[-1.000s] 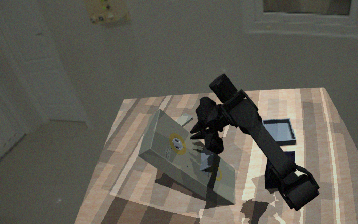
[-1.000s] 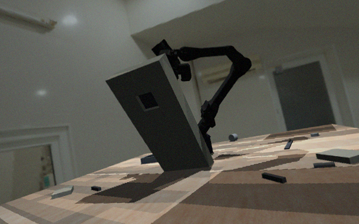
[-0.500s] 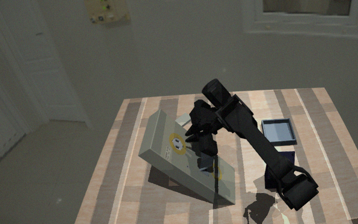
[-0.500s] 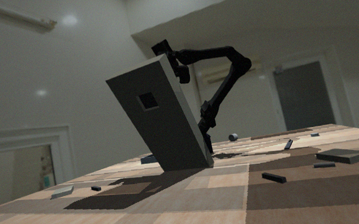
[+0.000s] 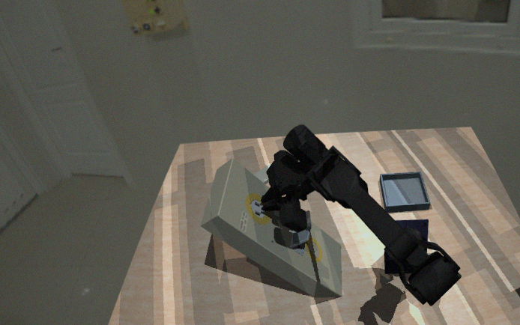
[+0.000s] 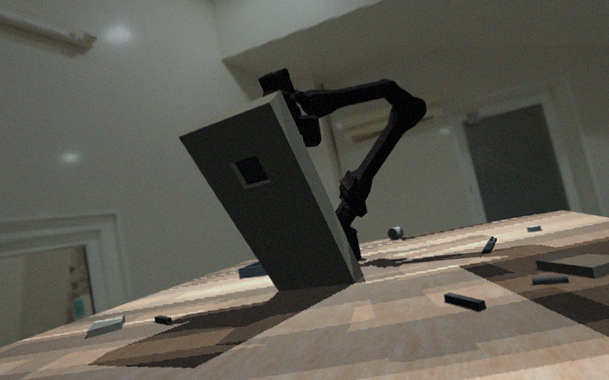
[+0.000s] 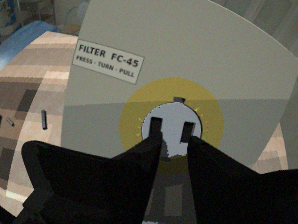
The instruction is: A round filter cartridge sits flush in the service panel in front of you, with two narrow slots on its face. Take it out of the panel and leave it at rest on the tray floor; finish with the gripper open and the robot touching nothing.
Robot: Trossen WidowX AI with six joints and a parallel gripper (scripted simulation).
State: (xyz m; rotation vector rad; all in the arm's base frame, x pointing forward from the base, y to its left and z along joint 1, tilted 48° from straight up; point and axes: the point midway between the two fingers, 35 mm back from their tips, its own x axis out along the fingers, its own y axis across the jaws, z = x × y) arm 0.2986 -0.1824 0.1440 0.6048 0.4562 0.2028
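My gripper tip is 2 cm short of the filter cartridge and 2 cm above it. The rest, counted from my gripper tip: blue-grey tray 42 cm behind, 28 cm below, 26 cm to the right.
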